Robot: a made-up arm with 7 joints.
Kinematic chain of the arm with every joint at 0, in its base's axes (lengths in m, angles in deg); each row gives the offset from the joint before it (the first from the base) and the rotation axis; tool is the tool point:
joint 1: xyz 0 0 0.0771 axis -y
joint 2: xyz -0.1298 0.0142 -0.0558 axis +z
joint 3: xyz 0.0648 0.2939 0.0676 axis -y
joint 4: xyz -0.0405 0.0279 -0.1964 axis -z
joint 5: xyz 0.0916 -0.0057 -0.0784 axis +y
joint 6: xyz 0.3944 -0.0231 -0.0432 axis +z
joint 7: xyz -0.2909 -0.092 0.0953 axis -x
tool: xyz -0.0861 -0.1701 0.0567
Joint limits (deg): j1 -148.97..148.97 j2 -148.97..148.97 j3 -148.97..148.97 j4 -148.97..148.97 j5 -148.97..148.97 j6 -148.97..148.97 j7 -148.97..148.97
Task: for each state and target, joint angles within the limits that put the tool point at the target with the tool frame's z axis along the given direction. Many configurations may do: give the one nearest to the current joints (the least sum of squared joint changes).
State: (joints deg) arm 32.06 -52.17 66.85 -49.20 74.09 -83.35 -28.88
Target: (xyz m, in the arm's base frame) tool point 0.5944 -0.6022 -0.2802 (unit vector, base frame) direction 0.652 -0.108 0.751
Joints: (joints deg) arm 12.55 -98.63 66.09 -48.10 90.52 -118.31 -17.20
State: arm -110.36 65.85 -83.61 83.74 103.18 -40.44 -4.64
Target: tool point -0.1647 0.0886 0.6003 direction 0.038 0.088 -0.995
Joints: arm -102.20 57.66 -66.55 68.88 88.28 -66.46 -42.41
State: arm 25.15 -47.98 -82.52 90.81 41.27 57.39 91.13
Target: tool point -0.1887 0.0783 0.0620 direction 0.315 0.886 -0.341
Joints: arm 25.47 -16.28 -88.26 57.03 28.19 24.32 110.70
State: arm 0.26 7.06 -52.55 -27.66 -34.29 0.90 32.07
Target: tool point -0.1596 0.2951 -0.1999 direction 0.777 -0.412 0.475
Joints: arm -17.46 6.43 -62.99 -70.27 -33.68 9.76 10.53
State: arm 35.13 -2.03 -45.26 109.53 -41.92 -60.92 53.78
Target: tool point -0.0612 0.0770 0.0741 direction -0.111 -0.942 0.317
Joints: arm 10.43 -25.93 -64.82 143.06 -14.85 -50.52 73.00
